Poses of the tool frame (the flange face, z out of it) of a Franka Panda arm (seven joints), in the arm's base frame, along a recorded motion.
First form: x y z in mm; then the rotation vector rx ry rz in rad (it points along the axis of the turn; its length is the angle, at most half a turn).
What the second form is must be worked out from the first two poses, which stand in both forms.
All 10 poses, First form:
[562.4, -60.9, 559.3, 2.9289, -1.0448, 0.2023]
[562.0, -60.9, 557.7, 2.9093, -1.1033, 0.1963]
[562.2, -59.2, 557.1, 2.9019, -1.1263, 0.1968]
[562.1, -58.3, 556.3, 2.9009, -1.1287, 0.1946]
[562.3, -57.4, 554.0, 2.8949, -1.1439, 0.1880]
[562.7, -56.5, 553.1, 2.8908, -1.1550, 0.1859]
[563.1, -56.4, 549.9, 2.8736, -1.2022, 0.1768]
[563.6, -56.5, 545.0, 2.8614, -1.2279, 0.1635]
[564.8, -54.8, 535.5, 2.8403, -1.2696, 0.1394]
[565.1, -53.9, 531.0, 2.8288, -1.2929, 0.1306]
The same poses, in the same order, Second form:
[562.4, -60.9, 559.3, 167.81, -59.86, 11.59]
[562.0, -60.9, 557.7, 166.69, -63.21, 11.25]
[562.2, -59.2, 557.1, 166.27, -64.53, 11.28]
[562.1, -58.3, 556.3, 166.21, -64.67, 11.15]
[562.3, -57.4, 554.0, 165.87, -65.54, 10.77]
[562.7, -56.5, 553.1, 165.63, -66.18, 10.65]
[563.1, -56.4, 549.9, 164.65, -68.88, 10.13]
[563.6, -56.5, 545.0, 163.95, -70.35, 9.37]
[564.8, -54.8, 535.5, 162.74, -72.74, 7.99]
[565.1, -53.9, 531.0, 162.08, -74.08, 7.48]

